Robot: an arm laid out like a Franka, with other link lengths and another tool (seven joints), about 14 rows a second.
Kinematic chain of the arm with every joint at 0, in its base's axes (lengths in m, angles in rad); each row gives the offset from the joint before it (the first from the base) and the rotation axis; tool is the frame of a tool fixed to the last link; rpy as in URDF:
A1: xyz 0 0 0.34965 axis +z
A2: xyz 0 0 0 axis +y
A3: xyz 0 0 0.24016 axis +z
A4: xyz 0.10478 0 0 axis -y
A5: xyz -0.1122 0 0.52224 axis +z
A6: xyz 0 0 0 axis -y
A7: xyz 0.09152 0 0 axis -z
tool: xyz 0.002 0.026 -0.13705 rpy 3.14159 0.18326 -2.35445
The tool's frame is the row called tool.
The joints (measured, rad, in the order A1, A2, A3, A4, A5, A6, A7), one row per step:
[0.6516, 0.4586, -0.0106, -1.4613, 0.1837, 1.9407, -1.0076]
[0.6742, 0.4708, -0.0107, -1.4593, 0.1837, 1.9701, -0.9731]
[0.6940, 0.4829, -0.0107, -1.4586, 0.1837, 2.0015, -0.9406]
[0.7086, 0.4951, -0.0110, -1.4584, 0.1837, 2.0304, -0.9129]
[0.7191, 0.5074, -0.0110, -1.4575, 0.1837, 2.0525, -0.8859]
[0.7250, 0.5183, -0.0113, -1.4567, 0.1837, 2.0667, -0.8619]
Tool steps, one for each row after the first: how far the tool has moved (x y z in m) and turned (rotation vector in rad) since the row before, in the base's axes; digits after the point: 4 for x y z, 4 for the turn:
[-0.0081, 0.0167, -0.0063, 0.0073, -0.0108, -0.0164]
[-0.0071, 0.0148, -0.0069, 0.0086, -0.0113, -0.0174]
[-0.0049, 0.0109, -0.0074, 0.0075, -0.0093, -0.0177]
[-0.0036, 0.0081, -0.0076, 0.0045, -0.0042, -0.0197]
[-0.0019, 0.0046, -0.0072, 0.0009, 0.0006, -0.0203]

